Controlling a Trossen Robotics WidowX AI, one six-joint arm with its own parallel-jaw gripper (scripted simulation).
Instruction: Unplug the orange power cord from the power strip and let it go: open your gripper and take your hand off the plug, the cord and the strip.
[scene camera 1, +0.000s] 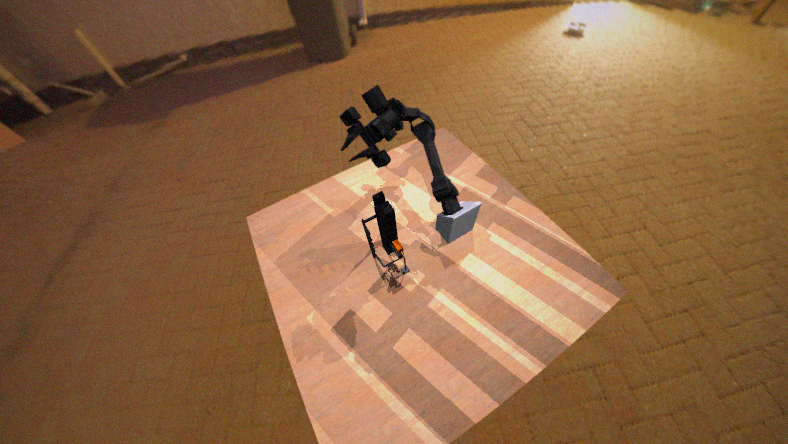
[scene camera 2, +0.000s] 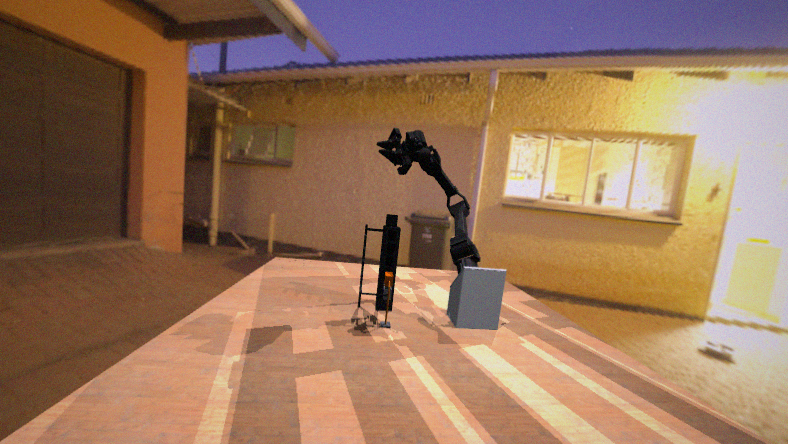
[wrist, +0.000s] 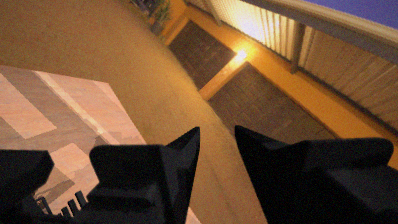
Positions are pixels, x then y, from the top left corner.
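Scene camera 1 shows my gripper, as do scene camera 2 (377, 147) and the wrist view. For my gripper, (scene camera 1: 360, 129) and (wrist: 347, 173) are the same spot.
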